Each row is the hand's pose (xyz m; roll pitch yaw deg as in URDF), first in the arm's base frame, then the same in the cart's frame.
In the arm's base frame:
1: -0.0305 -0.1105 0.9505 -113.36 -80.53 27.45
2: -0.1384 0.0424 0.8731 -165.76 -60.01 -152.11
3: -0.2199 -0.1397 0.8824 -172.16 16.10 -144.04
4: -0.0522 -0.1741 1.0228 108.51 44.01 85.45
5: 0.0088 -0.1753 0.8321 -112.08 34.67 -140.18
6: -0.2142 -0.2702 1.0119 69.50 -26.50 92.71
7: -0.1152 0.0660 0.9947 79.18 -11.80 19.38
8: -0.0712 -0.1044 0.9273 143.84 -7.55 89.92
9: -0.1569 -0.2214 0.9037 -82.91 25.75 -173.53
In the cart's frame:
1: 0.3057 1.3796 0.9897 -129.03 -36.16 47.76
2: 0.1426 1.4704 0.9113 -28.98 -71.88 80.45
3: 0.1182 1.3284 1.0496 -164.57 -28.07 -139.01
4: 0.3334 1.3676 1.0837 -178.16 61.82 153.35
5: 0.3027 1.2582 0.9188 -108.03 -9.94 -133.35
6: 0.2103 1.2907 1.2042 100.84 6.39 92.75
7: 0.2107 1.5557 0.9743 58.57 28.29 22.09
8: 0.2588 1.3742 0.9903 176.48 23.91 100.76
9: 0.2011 1.2686 1.0746 -56.09 -10.63 -163.86

